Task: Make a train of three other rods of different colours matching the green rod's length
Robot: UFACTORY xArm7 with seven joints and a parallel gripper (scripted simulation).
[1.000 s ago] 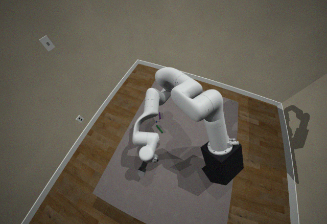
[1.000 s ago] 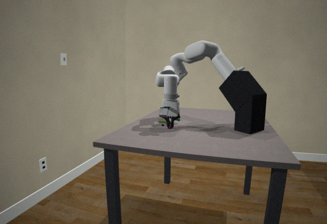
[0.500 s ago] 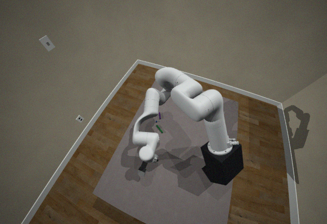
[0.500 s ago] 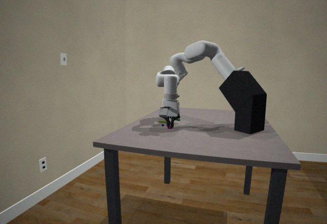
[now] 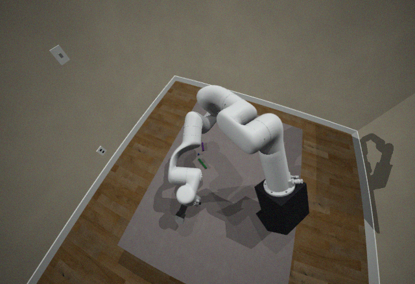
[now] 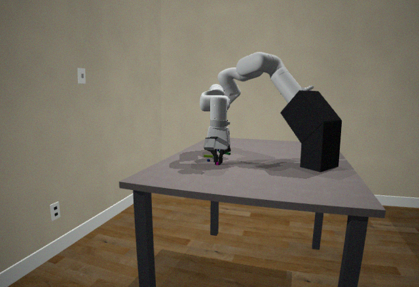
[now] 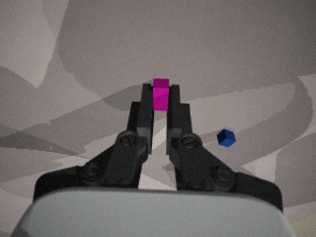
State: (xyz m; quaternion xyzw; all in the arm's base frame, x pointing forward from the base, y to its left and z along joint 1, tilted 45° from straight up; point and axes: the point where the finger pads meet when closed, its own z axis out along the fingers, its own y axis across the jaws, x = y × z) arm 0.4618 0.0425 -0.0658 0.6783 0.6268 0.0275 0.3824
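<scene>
My gripper is now 100 mm to the left of the grey rod, 20 mm above it and 10 mm short of it. Round my hand: magenta rod (20 mm below, 10 mm to the left); green rod (230 mm to the right, 30 mm behind, 20 mm below); lime rod (140 mm to the right, 50 mm ahead, 20 mm below).
</scene>
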